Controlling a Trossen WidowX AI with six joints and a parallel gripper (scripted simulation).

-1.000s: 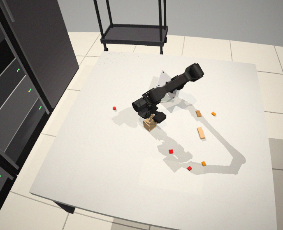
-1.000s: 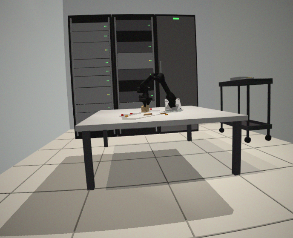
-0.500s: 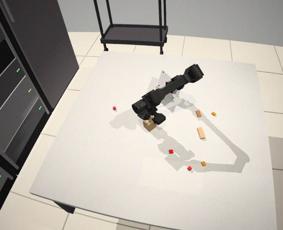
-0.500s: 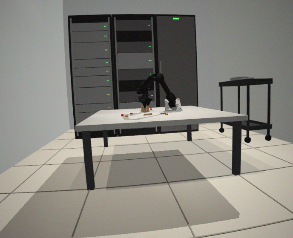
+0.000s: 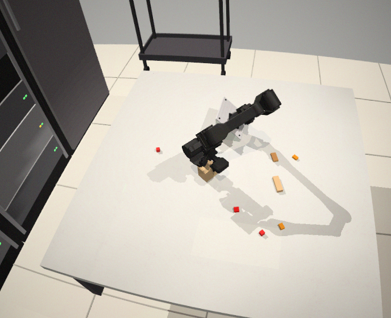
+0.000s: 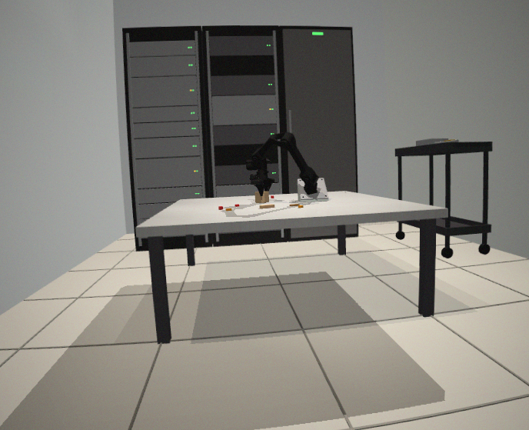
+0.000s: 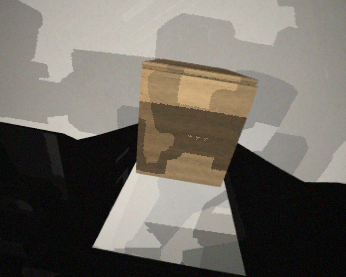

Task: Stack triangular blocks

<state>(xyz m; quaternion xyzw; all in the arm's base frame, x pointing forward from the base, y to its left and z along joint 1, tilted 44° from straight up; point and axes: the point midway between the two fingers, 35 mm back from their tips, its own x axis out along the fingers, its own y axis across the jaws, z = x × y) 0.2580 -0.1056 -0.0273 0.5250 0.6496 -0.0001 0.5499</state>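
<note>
My gripper tip is now 10 mm below the triangular block. The rest, counted from my gripper tip: tan plank: 50 mm ahead, 300 mm to the left, 30 mm below.
</note>
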